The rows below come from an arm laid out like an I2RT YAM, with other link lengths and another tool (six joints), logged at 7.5 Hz.
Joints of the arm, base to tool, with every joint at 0 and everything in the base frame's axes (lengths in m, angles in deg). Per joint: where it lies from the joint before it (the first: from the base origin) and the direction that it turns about. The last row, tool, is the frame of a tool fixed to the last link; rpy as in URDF.
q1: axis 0 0 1 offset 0 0 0.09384
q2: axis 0 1 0 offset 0.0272 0.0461 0.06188
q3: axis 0 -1 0 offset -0.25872 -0.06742 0
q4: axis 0 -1 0 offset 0.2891 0.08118 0.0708
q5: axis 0 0 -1 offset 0.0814 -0.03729 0.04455
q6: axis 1 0 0 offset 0.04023 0 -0.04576
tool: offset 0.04 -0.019 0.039 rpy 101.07 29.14 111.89
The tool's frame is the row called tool.
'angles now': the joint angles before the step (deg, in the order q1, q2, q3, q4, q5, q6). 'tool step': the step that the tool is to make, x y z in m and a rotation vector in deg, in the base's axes. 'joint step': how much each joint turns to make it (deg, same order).
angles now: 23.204 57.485 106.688 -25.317 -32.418 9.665
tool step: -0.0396 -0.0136 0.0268 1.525 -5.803 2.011
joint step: 0.073 0.094 6.516 -0.431 -2.130 0.100
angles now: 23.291 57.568 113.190 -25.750 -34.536 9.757
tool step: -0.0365 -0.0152 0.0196 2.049 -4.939 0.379
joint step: 0.104 -0.164 5.473 -0.231 -0.272 0.102
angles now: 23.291 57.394 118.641 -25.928 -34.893 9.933
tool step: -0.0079 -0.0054 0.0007 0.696 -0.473 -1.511
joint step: -0.127 -0.815 0.323 -0.724 1.389 -0.526
